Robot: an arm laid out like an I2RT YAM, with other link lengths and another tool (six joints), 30 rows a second.
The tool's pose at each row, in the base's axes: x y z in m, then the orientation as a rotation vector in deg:
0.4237, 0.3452, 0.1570, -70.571, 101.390, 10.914
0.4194, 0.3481, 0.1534, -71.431, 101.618, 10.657
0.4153, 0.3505, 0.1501, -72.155, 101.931, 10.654
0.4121, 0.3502, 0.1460, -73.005, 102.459, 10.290
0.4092, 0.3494, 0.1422, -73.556, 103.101, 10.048
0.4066, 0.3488, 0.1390, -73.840, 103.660, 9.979
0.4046, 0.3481, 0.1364, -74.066, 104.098, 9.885
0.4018, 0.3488, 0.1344, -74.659, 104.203, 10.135
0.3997, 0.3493, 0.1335, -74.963, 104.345, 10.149
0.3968, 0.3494, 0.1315, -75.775, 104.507, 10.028
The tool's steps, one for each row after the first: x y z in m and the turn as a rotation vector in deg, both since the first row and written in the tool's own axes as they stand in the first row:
0.0011, 0.0061, 0.0011, -0.393, 0.577, -0.475
0.0022, 0.0117, 0.0018, -0.884, 1.083, -0.735
0.0057, 0.0156, 0.0020, -1.274, 1.936, -1.104
0.0092, 0.0189, 0.0019, -1.592, 2.728, -1.208
0.0122, 0.0219, 0.0017, -1.841, 3.296, -1.136
0.0147, 0.0241, 0.0015, -2.015, 3.757, -1.098
0.0159, 0.0273, 0.0013, -2.536, 3.960, -1.278
0.0164, 0.0296, 0.0009, -2.754, 4.176, -1.374
0.0180, 0.0327, 0.0003, -3.190, 4.640, -1.787

